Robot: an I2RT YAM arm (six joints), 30 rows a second.
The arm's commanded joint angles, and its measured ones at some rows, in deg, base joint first. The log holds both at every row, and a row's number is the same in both.
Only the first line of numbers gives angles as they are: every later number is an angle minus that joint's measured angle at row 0.
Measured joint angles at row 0:
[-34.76, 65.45, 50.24, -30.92, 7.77, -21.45]
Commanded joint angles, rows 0 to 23:
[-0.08, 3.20, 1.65, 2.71, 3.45, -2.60]
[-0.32, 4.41, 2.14, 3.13, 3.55, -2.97]
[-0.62, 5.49, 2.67, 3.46, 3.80, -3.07]
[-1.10, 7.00, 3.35, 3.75, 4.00, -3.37]
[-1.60, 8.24, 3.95, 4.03, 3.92, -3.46]
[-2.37, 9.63, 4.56, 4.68, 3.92, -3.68]
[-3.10, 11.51, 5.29, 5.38, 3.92, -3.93]
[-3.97, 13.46, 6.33, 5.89, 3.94, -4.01]
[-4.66, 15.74, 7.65, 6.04, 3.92, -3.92]
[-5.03, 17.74, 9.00, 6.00, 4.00, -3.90]
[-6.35, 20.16, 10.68, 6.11, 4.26, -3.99]
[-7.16, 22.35, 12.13, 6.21, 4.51, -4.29]
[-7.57, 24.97, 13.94, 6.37, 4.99, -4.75]
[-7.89, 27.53, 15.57, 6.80, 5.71, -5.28]
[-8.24, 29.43, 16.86, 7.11, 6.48, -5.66]
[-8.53, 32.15, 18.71, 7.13, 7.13, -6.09]
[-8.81, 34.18, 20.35, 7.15, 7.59, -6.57]
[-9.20, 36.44, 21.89, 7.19, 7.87, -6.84]
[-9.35, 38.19, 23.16, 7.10, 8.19, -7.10]
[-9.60, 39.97, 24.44, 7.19, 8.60, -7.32]
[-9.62, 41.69, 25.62, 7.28, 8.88, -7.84]
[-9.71, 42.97, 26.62, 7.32, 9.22, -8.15]
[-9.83, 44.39, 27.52, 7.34, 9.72, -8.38]
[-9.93, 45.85, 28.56, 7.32, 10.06, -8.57]
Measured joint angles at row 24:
[-9.53, 44.17, 25.64, 7.37, 8.11, -6.82]
